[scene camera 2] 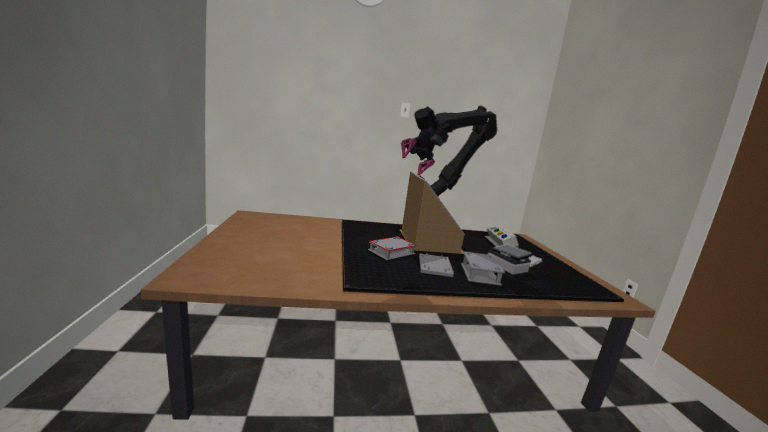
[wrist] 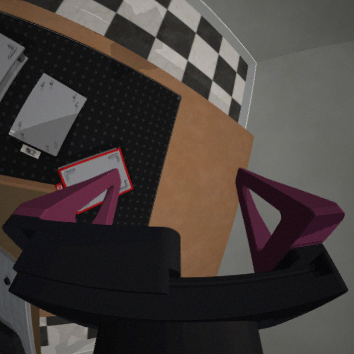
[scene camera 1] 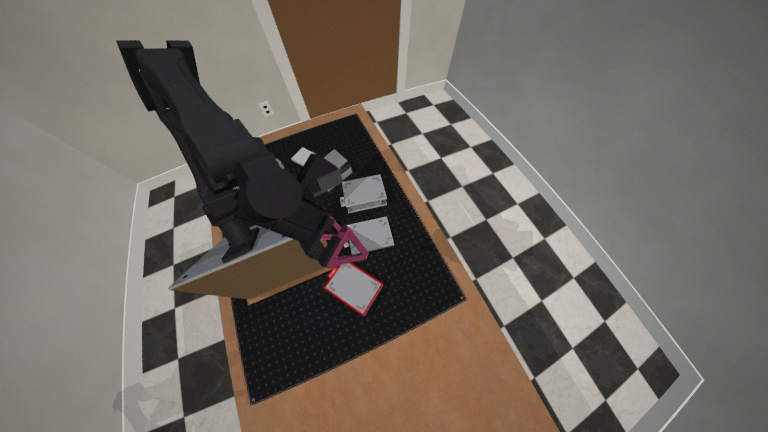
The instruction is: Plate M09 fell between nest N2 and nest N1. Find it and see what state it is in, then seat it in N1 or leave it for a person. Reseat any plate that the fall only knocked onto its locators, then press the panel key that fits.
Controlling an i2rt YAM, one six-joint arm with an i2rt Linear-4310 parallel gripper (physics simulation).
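Pixels of known places: gripper, fingertip midpoint: (scene camera 2: 411, 166) (wrist: 177, 174) (scene camera 1: 355, 245); arm's base at its link origin: (scene camera 2: 430, 193) (scene camera 1: 244, 243).
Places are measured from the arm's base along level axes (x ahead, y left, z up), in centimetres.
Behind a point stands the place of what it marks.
Note:
My gripper (scene camera 1: 348, 242) @[z 14.2, x 26.3, y -21.3 cm] (scene camera 2: 412, 164) @[z 14.2, x 26.3, y -21.3 cm] (wrist: 177, 174) @[z 14.2, x 26.3, y -21.3 cm] is open and empty, high above the mat. A bare, low grey nest (scene camera 1: 374, 234) @[z -21.3, x 35.7, y -9.3 cm] (scene camera 2: 436, 264) @[z -21.3, x 35.8, y -8.7 cm] (wrist: 47, 117) @[z -21.3, x 33.3, y -8.5 cm] with small pins lies flat; its white tag seems to read N2. A red-rimmed grey station (scene camera 1: 353, 288) @[z -18.8, x 19.6, y -23.0 cm] (scene camera 2: 392, 244) @[z -18.8, x 21.5, y -23.0 cm] (wrist: 95, 172) @[z -18.8, x 21.8, y -21.5 cm] stands raised on a base, partly behind the left finger in the wrist view. Another raised grey station (scene camera 1: 364, 190) @[z -17.2, x 41.1, y 7.6 cm] (scene camera 2: 483, 264) @[z -17.2, x 44.4, y 6.0 cm] (wrist: 7, 55) @[z -16.7, x 44.0, y 2.2 cm] stands on the nest's other side. I cannot make out plate M09 by any label. The key panel (scene camera 2: 502, 234) @[z -16.2, x 11.0, y 37.0 cm] has coloured keys.
A tall wooden wedge pedestal (scene camera 1: 284, 268) @[z -8.3, x 5.1, y -9.0 cm] (scene camera 2: 432, 222) @[z -10.1, x 15.7, y -4.0 cm] carries the arm beside the stations. A dark-topped grey box (scene camera 2: 511, 256) @[z -16.2, x 38.6, y 22.4 cm] stands near the panel, with a white piece (scene camera 1: 303, 156) @[z -21.4, x 26.5, y 42.4 cm] (scene camera 2: 535, 260) @[z -21.5, x 29.8, y 43.2 cm] close by. All stand on the black mat (scene camera 1: 300, 343) @[z -22.8, x -4.4, y -29.1 cm] (scene camera 2: 375, 279) @[z -22.8, x 45.5, y -35.1 cm] (wrist: 145, 110) @[z -22.8, x 41.8, y -34.2 cm].

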